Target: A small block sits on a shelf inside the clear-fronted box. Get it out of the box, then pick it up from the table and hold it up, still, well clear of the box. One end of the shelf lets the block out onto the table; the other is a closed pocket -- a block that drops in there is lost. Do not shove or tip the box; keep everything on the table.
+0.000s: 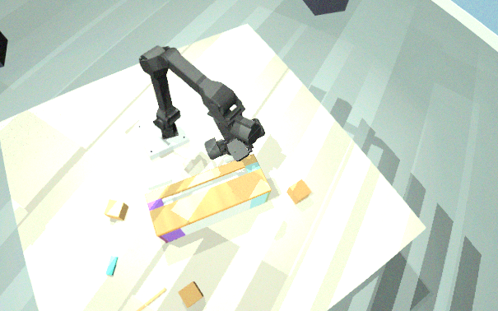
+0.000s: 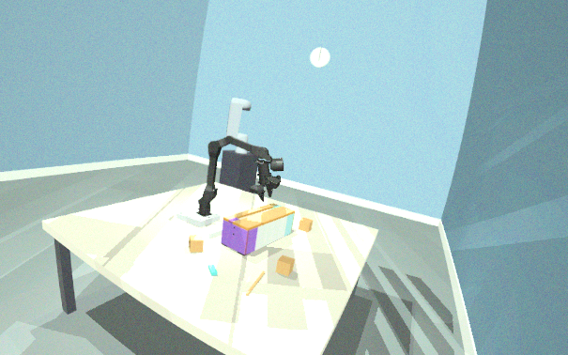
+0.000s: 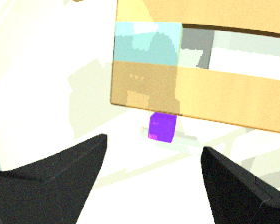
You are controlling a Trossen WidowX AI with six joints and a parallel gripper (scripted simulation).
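My gripper tip is now 30 mm past the purple block, 10 mm to the right of it and 140 mm above it. Round my gripper tip: thin stick: 350 mm ahead, 450 mm to the right, 150 mm below; box: 60 mm ahead, 150 mm to the right, 90 mm below.
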